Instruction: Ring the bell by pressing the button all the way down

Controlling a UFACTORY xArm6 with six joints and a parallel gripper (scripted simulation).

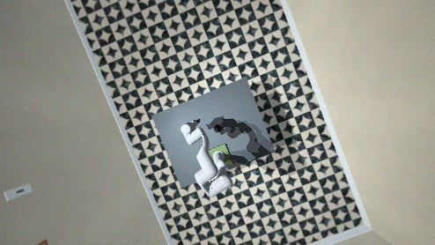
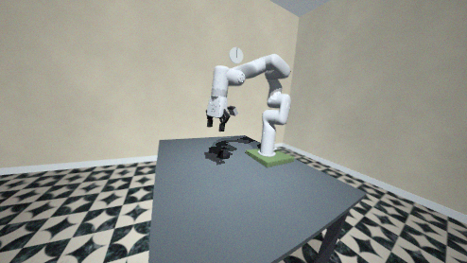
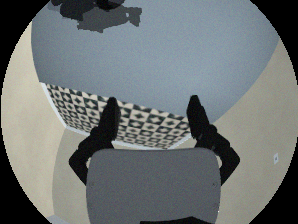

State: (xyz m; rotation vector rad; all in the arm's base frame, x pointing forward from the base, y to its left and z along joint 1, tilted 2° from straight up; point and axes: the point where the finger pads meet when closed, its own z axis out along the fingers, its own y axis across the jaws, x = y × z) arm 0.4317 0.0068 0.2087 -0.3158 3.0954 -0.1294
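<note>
My gripper is now 21 cm above the bell, 16 cm past it and 15 cm to the left of it.
</note>
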